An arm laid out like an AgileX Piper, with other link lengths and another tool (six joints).
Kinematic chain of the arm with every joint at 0, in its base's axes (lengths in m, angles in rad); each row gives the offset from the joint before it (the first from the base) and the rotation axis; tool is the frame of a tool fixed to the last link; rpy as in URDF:
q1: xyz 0 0 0.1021 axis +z
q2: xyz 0 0 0 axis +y
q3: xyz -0.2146 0 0.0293 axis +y
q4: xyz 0.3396 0 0.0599 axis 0.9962 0 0.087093
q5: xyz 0 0 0 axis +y
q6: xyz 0.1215 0 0.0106 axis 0.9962 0 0.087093
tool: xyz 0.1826 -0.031 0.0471 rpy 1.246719 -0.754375 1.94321
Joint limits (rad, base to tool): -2.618..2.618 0..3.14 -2.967..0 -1.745..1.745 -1.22..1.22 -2.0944..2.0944
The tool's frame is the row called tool.
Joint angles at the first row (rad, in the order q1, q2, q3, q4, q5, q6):
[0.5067 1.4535 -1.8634 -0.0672 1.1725 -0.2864]
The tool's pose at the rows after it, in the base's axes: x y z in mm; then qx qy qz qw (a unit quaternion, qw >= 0):
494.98 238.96 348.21 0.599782 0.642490 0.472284 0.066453
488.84 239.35 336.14 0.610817 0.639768 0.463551 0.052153
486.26 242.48 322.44 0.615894 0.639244 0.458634 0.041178
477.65 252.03 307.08 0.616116 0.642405 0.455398 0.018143
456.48 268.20 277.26 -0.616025 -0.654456 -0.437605 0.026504
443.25 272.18 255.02 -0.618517 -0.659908 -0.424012 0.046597
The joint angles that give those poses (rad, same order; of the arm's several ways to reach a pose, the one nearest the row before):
[0.5067 1.4404 -1.8624 -0.0371 1.1940 -0.2804]
[0.5067 1.4286 -1.8378 -0.0221 1.2109 -0.2619]
[0.5067 1.4136 -1.7931 -0.0066 1.1989 -0.2546]
[0.5067 1.3877 -1.7345 0.0385 1.1856 -0.2621]
[0.5067 1.3537 -1.6517 0.1235 1.1984 -0.2909]
[0.5067 1.3178 -1.5743 0.1581 1.1970 -0.3040]

